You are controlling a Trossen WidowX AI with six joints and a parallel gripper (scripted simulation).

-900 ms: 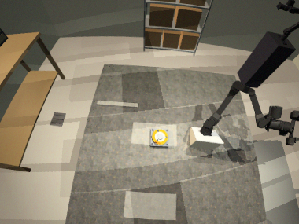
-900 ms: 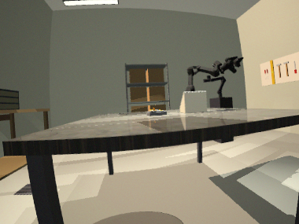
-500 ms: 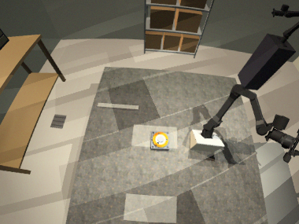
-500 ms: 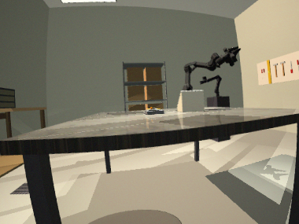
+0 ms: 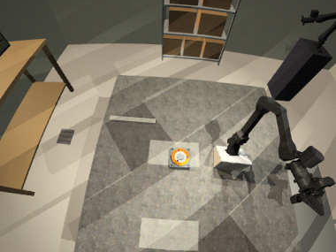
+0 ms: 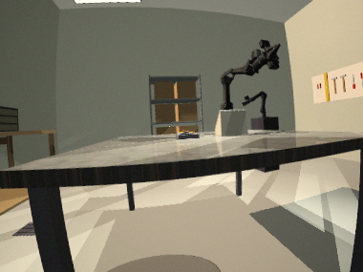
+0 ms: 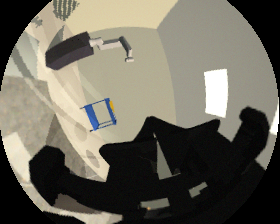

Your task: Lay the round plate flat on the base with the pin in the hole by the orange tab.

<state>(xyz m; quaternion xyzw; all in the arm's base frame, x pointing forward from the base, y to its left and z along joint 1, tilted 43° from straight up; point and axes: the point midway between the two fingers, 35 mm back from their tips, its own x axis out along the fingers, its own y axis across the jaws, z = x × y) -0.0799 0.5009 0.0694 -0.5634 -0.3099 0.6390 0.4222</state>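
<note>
Now: the round plate 45 cm ahead of my gripper tip, 34 cm to the right of it and 44 cm below it. Round my gripper tip: base: 44 cm ahead, 35 cm to the right, 45 cm below.
</note>
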